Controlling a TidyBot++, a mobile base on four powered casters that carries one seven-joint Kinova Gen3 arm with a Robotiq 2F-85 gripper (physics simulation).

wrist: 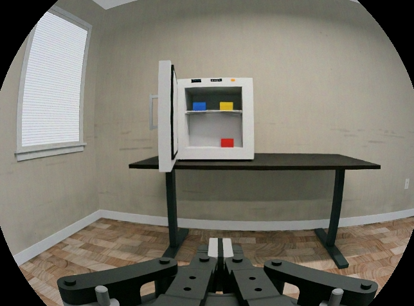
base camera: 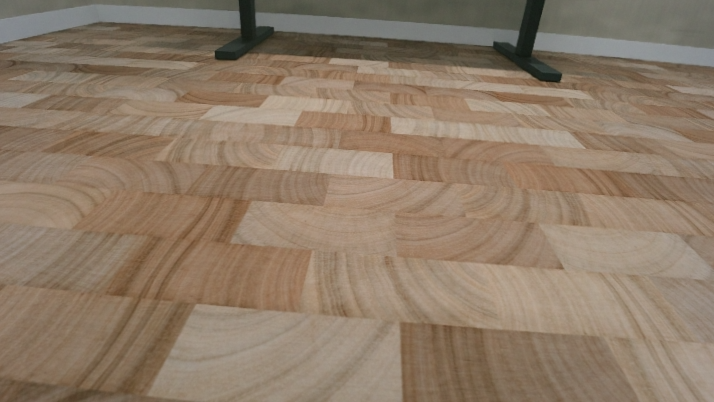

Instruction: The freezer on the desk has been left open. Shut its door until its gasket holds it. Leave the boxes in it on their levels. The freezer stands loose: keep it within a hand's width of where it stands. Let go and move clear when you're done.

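Frame: origin at the arm's base, x back, y right, z up, level; metres.
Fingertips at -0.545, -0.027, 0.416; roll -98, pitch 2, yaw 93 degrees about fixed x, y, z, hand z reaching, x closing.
Offsets run from my fingertips to a thing's top centre, as dx, dy, dz. "*": to the spot under its first point.
A white freezer (wrist: 215, 153) stands on the dark desk (wrist: 300, 161), left of the desk's middle in the wrist view. Its door (wrist: 165, 115) is hinged at the left and stands wide open, swung out toward the camera, with a grey handle (wrist: 151, 112) on its outer side. A blue box (wrist: 199, 106) and a yellow box (wrist: 226, 106) sit on the upper shelf. A red box (wrist: 227, 143) sits on the freezer's floor, at the right. My gripper (wrist: 219, 251) is shut and empty, well short of the desk and the freezer.
The desk's legs stand on dark feet, a left foot {* -1.297, -0.383, -0.778} (base camera: 245, 44) and a right foot {* -1.262, +0.801, -0.778} (base camera: 530, 62) in the base camera view. A wall runs behind the desk. A window (wrist: 54, 82) is in the left wall. Wooden floor lies between the base and the desk.
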